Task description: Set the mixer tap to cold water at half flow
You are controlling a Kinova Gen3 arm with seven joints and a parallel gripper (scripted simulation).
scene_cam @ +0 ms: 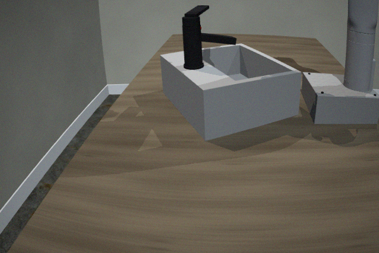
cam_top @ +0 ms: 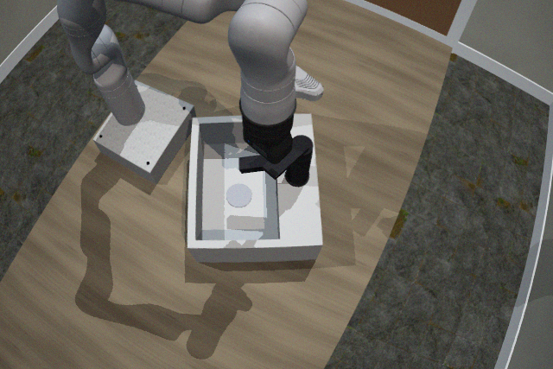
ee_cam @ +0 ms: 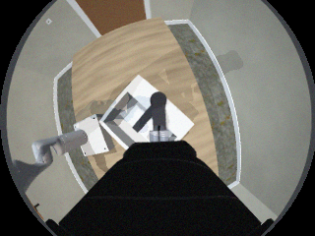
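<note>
Right now my hand is 1 cm short of the black lever, 3 cm to the right of it and 7 cm above it. The rest, counted from my hand: black mixer tap: 1 cm ahead, 5 cm to the left, 12 cm below; then white sink: 8 cm behind, 1 cm to the left, 31 cm below.
</note>
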